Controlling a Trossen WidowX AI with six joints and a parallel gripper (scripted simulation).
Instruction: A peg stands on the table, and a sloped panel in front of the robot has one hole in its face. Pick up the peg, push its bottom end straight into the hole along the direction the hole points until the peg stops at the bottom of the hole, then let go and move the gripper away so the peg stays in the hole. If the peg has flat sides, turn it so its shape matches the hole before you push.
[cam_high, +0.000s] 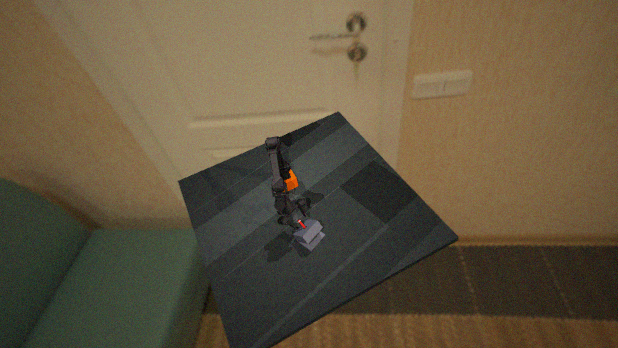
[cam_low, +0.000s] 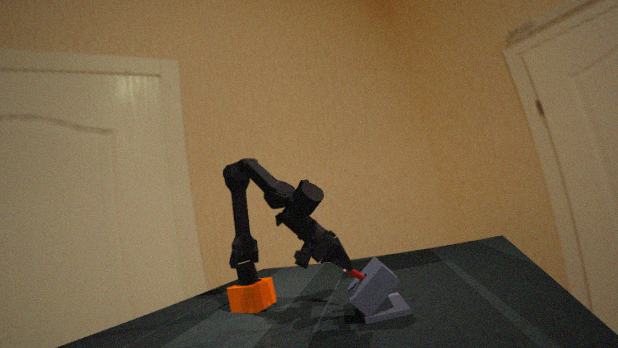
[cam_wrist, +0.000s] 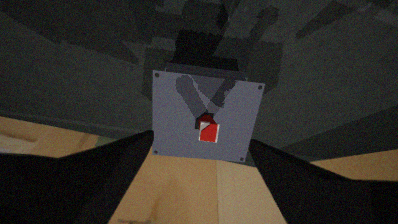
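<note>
Now: gripper tip 10 mm above the red peg. The rest, counted from my gripper tip: grey sloped panel 60 mm below, 30 mm ahead, 20 mm to the left.
</note>
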